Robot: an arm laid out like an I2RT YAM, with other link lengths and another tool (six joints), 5 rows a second.
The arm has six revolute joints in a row. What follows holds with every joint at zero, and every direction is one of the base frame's. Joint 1 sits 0.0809 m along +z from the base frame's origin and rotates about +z. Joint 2 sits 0.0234 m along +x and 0.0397 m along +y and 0.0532 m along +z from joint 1 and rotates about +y. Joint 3 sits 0.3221 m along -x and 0.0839 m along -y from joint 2 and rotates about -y. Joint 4 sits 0.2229 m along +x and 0.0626 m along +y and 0.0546 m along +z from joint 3 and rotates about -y. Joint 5 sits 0.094 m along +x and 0.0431 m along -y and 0.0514 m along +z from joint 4 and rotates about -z. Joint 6 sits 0.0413 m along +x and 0.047 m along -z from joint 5 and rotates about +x. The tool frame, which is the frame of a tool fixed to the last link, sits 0.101 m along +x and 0.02 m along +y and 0.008 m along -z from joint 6; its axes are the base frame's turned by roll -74.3, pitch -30.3 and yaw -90 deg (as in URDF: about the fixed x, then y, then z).
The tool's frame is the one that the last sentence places.
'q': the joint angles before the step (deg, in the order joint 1, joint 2, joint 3, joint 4, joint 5, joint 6). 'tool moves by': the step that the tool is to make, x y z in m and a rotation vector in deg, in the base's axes. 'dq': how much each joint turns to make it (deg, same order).
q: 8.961, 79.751, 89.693, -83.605, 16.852, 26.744
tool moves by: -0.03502, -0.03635, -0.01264, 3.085, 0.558, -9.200
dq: -10.358, -5.634, -6.767, 0.846, -3.311, -0.250
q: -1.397, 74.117, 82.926, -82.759, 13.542, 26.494
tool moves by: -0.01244, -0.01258, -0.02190, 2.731, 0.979, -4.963
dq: -5.370, -1.852, -6.383, 3.293, -2.666, 0.323
